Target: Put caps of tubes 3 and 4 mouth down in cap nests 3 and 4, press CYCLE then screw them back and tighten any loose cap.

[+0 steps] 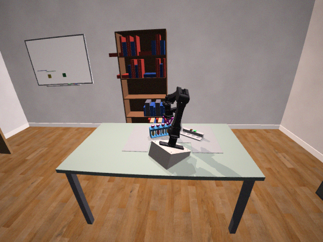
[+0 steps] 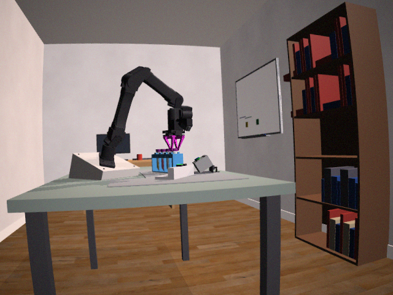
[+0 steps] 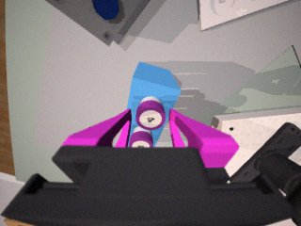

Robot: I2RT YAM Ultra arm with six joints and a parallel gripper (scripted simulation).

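My gripper is now right at the purple cap. Also, from my hand: grey key desk: 100 mm ahead, 90 mm to the right, 70 mm below; then blue cycle key: 90 mm ahead, 70 mm to the right, 50 mm below; then green ready key: 110 mm to the right, 80 mm ahead, 50 mm below.
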